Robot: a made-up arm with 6 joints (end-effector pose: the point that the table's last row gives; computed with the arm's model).
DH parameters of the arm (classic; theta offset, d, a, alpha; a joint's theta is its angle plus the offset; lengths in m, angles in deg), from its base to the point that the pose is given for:
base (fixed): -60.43 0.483 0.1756 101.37
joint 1: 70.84 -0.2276 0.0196 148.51
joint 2: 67.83 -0.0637 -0.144 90
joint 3: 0 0.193 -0.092 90
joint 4: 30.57 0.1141 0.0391 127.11
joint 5: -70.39 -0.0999 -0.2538 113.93
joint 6: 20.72 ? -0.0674 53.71
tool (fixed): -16.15 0.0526 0 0
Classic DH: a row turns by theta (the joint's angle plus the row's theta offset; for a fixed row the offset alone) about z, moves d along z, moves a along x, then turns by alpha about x.
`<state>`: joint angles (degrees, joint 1 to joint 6).
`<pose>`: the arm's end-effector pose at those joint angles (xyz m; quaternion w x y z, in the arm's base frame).
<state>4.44 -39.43 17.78 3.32 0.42 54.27</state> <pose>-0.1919 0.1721 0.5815 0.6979 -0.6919 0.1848 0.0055</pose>
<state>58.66 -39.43 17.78 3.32 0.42 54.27</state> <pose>-0.0845 0.1376 0.2016 0.3936 -0.8717 0.0749 -0.2822</pose>
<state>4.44 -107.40 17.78 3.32 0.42 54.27</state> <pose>-0.1843 0.0873 0.3499 0.1909 -0.9595 0.1764 -0.1081</pose>
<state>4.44 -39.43 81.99 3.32 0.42 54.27</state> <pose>0.0481 -0.0901 0.8340 0.5151 -0.6624 0.1428 0.5249</pose>
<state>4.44 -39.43 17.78 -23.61 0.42 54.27</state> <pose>-0.1926 0.1774 0.5839 0.8250 -0.5088 0.2404 0.0524</pose>
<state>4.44 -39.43 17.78 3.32 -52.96 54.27</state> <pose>-0.1152 0.1692 0.7754 0.3483 -0.8644 0.2761 0.2352</pose>
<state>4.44 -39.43 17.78 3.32 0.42 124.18</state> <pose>-0.1049 0.1784 0.5547 0.3993 -0.5965 0.6950 -0.0420</pose>
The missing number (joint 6, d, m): -0.029
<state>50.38 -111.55 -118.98 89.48 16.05 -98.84</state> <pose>0.4244 -0.4209 0.2919 0.8281 0.5480 -0.0987 -0.0648</pose>
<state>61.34 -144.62 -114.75 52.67 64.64 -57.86</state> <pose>0.3554 -0.2288 0.7786 0.8695 -0.2320 0.2356 -0.3669</pose>
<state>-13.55 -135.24 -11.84 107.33 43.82 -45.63</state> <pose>-0.1014 -0.1157 0.4844 0.4139 0.4899 0.3608 -0.6771</pose>
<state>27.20 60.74 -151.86 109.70 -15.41 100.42</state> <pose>0.4899 -0.0289 0.9052 0.3213 -0.1052 -0.9246 -0.1757</pose>
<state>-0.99 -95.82 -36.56 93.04 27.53 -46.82</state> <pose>-0.1131 -0.0274 0.2376 0.3266 0.7854 0.3981 -0.3435</pose>
